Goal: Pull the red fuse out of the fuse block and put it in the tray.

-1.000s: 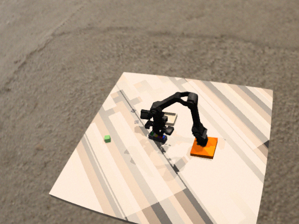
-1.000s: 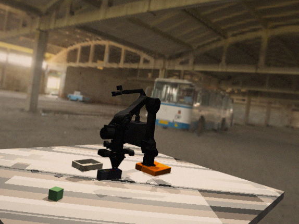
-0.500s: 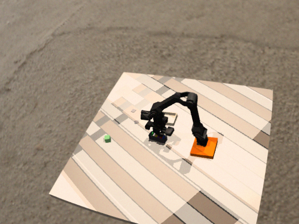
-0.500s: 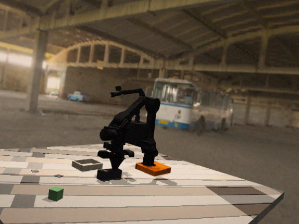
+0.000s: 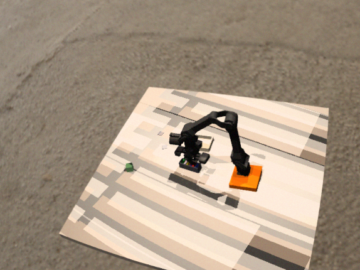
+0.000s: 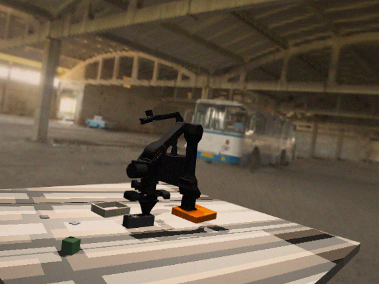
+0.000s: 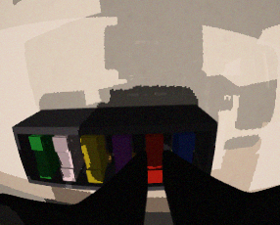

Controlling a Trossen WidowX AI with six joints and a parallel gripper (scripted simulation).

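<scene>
My gripper tip is 30 mm short of the tray, 190 mm to the left of it and 30 mm above it. Round my gripper tip: red fuse 10 mm below; then green cube 360 mm ahead, 110 mm to the left, 20 mm below.
</scene>
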